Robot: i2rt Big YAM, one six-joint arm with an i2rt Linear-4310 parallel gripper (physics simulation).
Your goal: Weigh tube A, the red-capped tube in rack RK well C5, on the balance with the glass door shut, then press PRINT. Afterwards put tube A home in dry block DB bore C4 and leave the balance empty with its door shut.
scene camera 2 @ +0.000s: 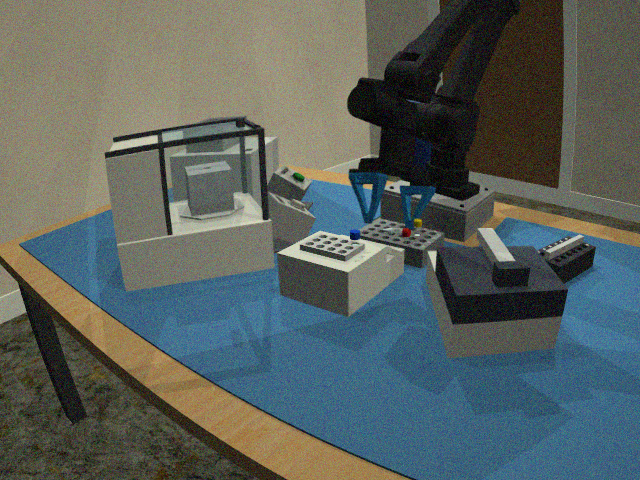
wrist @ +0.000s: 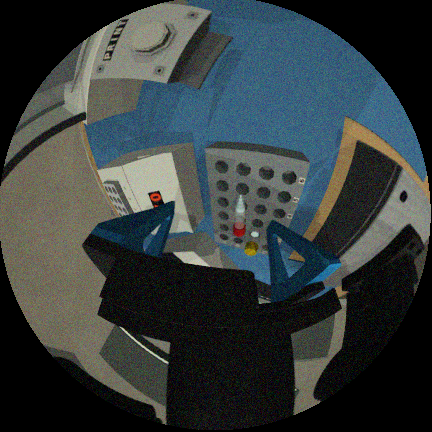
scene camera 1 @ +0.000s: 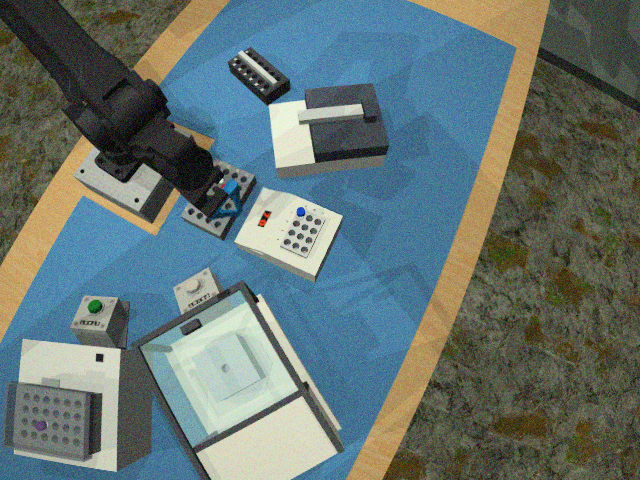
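Seen in the pictures: gripper, fingertip midpoint: (scene camera 2: 389, 226) (wrist: 224, 216) (scene camera 1: 223, 199); arm's base, link origin: (scene camera 2: 445, 189) (wrist: 384, 262).
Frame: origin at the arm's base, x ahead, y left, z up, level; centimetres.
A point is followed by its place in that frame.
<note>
The red-capped tube (scene camera 2: 406, 232) {x 20.7, y 4.0, z -1.9 cm} (wrist: 239, 230) {x 20.0, y 3.2, z -1.6 cm} lies on its side on top of the grey rack (scene camera 1: 220, 227) {x 23.5, y -2.8, z -2.8 cm} (scene camera 2: 421, 257) {x 23.1, y 8.5, z -4.1 cm} (wrist: 255, 154) {x 20.1, y -4.2, z -2.8 cm}, its clear tip on the side away from the yellow cap. My gripper (scene camera 2: 388, 223) {x 21.6, y 1.4, z -1.2 cm} (wrist: 224, 216) {x 21.6, y 1.4, z -1.2 cm} is open and empty, fingers pointing down close above the rack; it partly hides the rack in scene camera 1. The balance (scene camera 1: 268, 444) {x 49.5, y -25.2, z 14.6 cm} (scene camera 2: 196, 258) {x 47.1, y -14.7, z -2.3 cm} has glass walls and a grey holed block inside; its door state is hard to tell. The PRINT button (scene camera 1: 194, 285) {x 26.8, y -13.6, z 1.3 cm} (wrist: 150, 37) is beside it. The white dry block (scene camera 1: 258, 237) {x 30.9, y -1.2, z -0.6 cm} (scene camera 2: 310, 279) {x 41.6, y 3.2, z -2.1 cm} (wrist: 180, 172) {x 27.0, y -1.3, z -2.7 cm} stands beside the rack.
A yellow-capped tube (scene camera 2: 417, 223) {x 18.8, y 4.9, z -0.7 cm} (wrist: 251, 248) {x 18.3, y 4.0, z -0.4 cm} stands near the red cap. A blue-capped tube (scene camera 1: 300, 211) {x 35.2, y 5.1, z 2.9 cm} (scene camera 2: 354, 234) {x 35.7, y 5.6, z 2.7 cm} is at the dry block. A dark-lidded device (scene camera 1: 348, 136) {x 34.7, y 21.6, z 2.1 cm} (scene camera 2: 506, 304) {x 37.8, y 28.6, z 0.7 cm} and a black rack (scene camera 1: 266, 95) {x 15.1, y 24.3, z -2.5 cm} stand beyond. A green button (scene camera 1: 95, 306) {x 13.8, y -26.3, z 1.2 cm} (scene camera 2: 298, 176) {x 13.9, y -26.0, z 1.0 cm} is near the balance.
</note>
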